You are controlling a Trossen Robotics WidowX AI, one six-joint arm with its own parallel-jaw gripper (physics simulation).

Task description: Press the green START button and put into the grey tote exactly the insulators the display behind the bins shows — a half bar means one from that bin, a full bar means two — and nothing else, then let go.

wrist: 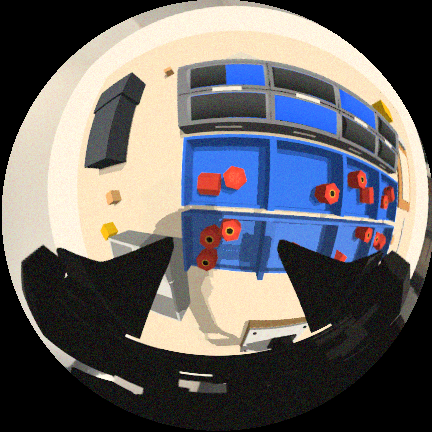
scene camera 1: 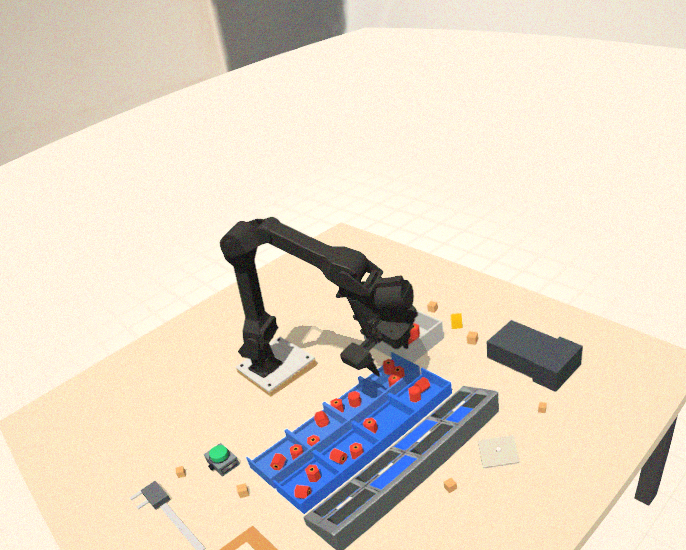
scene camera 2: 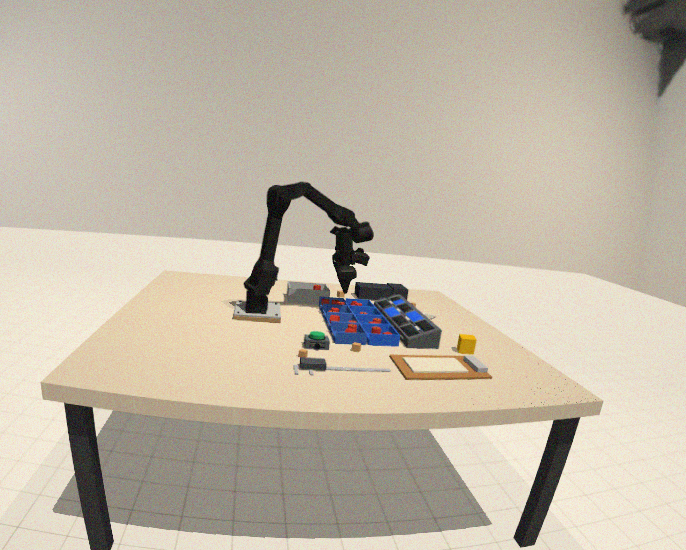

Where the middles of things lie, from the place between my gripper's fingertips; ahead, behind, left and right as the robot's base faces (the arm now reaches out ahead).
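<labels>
The grey tote [scene camera 1: 431, 329] is 15 cm to the left of my hand, 10 cm behind it and 6 cm below it. There's a grey display [scene camera 1: 385, 500] that's 17 cm ahead of my hand, 17 cm to the right of it and 5 cm below it. And the dark box [scene camera 1: 549, 361] is 24 cm to the left of my hand, 22 cm ahead of it and 6 cm below it.
</labels>
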